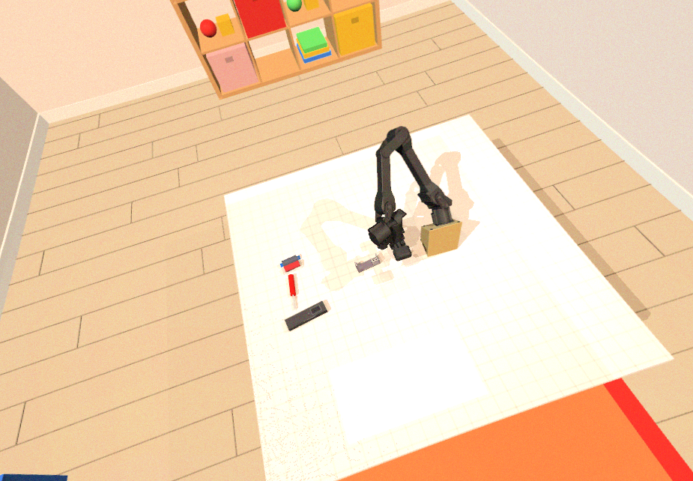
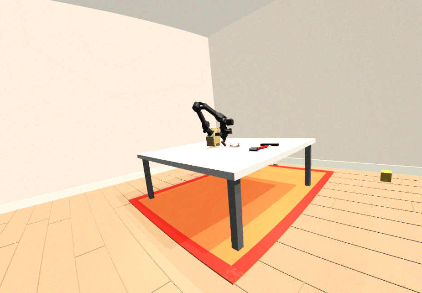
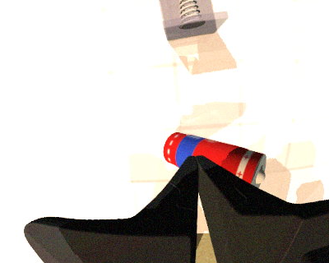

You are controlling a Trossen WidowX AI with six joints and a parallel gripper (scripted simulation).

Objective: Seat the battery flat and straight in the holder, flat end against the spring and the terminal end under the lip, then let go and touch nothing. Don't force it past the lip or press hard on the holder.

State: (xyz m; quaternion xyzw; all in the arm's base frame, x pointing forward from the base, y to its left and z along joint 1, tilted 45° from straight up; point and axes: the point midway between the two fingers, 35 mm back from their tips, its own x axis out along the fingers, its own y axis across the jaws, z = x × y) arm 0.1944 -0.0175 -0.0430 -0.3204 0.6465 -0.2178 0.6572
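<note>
My gripper tip is 10 mm to the left of the battery and 10 mm above it. From my gripper tip the other things lie so: red screwdriver (440 mm ahead, 80 mm to the left, 30 mm below); flat black bar (390 mm ahead, 180 mm to the left, 30 mm below).
</note>
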